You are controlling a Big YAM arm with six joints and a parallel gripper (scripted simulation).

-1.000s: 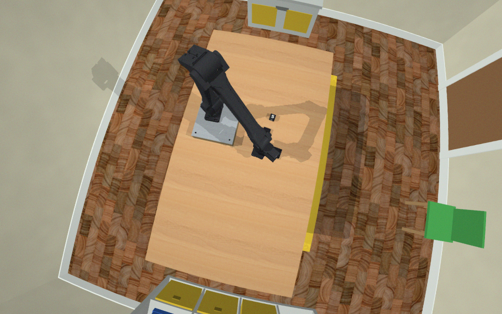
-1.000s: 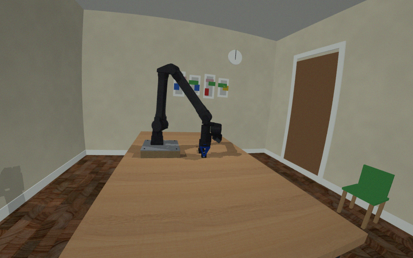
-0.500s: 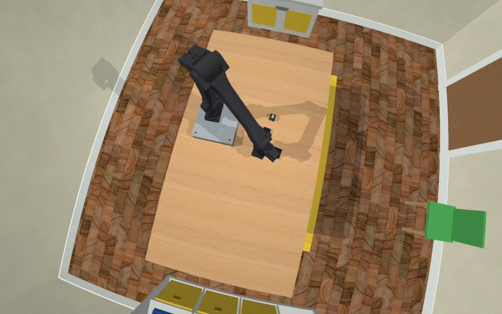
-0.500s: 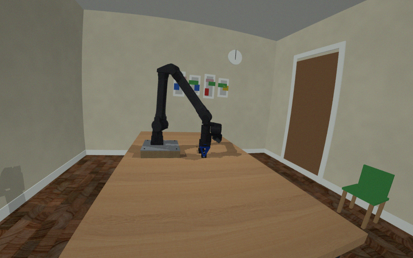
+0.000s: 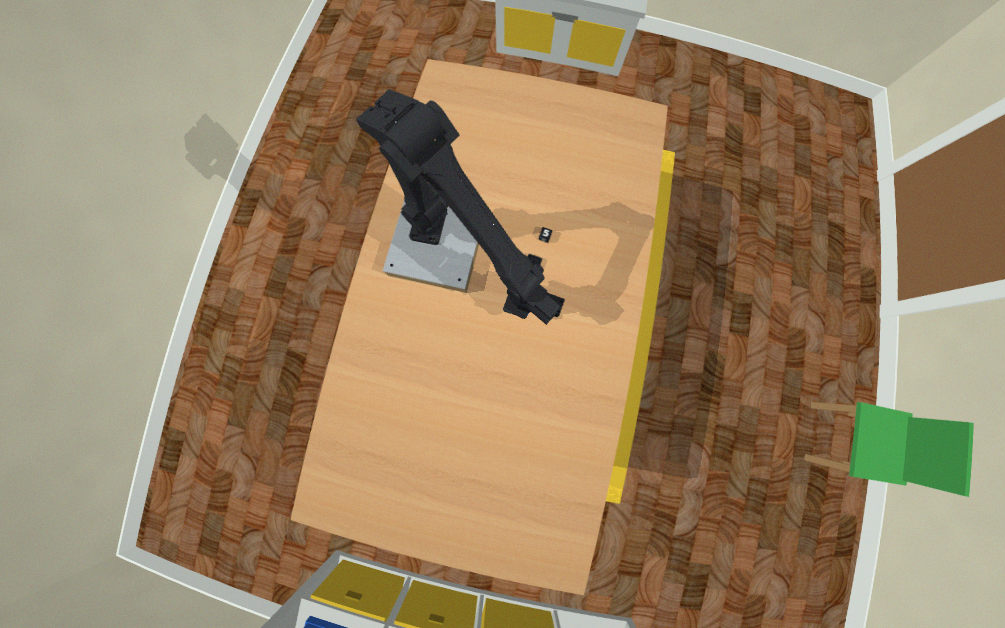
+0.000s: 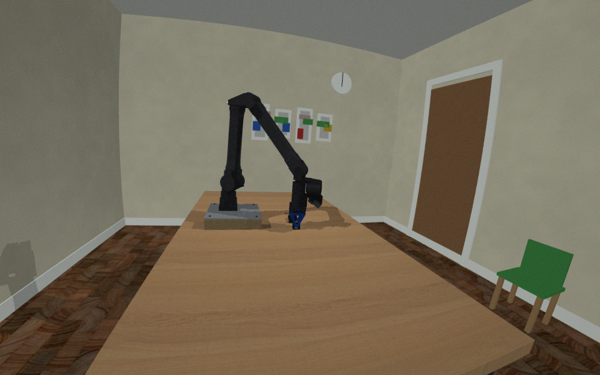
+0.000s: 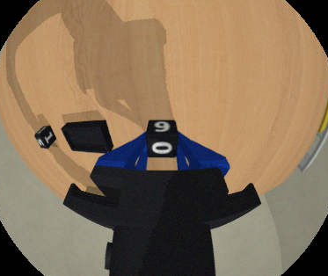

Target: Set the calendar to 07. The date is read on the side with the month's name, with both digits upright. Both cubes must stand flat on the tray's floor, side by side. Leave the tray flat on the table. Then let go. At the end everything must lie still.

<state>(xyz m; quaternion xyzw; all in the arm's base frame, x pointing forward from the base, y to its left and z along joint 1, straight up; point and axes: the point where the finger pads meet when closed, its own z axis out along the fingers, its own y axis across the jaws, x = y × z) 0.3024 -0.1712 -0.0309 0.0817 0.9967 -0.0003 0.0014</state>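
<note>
The black cube lies right at my hand. The rest, counted from my hand: black tray (1 cm ahead, 11 cm to the left, 1 cm below).
</note>
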